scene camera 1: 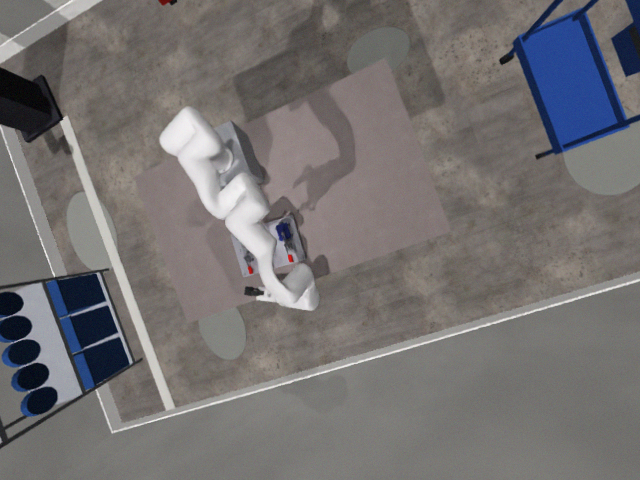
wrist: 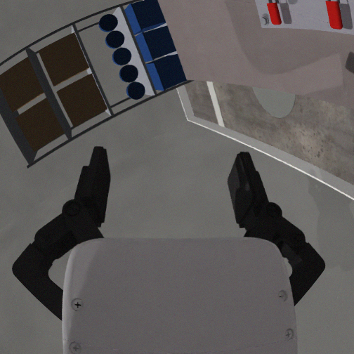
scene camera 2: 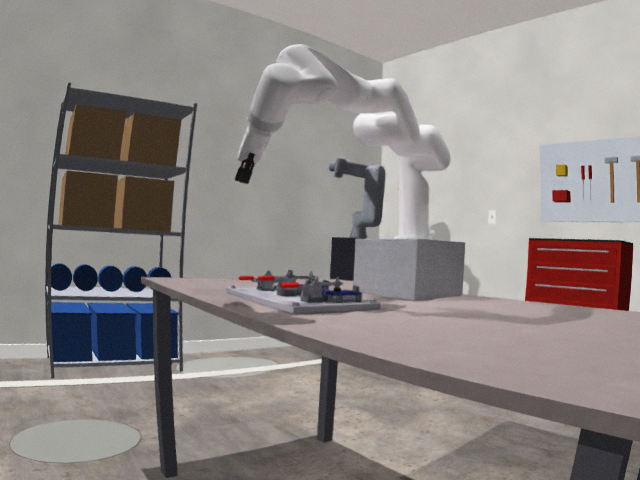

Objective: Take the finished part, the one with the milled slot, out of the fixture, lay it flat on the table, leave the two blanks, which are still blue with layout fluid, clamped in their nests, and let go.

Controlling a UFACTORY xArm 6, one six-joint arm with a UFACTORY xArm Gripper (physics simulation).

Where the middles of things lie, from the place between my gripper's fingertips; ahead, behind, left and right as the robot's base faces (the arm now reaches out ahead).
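For the fixture plate (scene camera 2: 269,298), I find it 30 cm below my hand, and it is also 16 cm behind the hand and 2 cm to the left of it.
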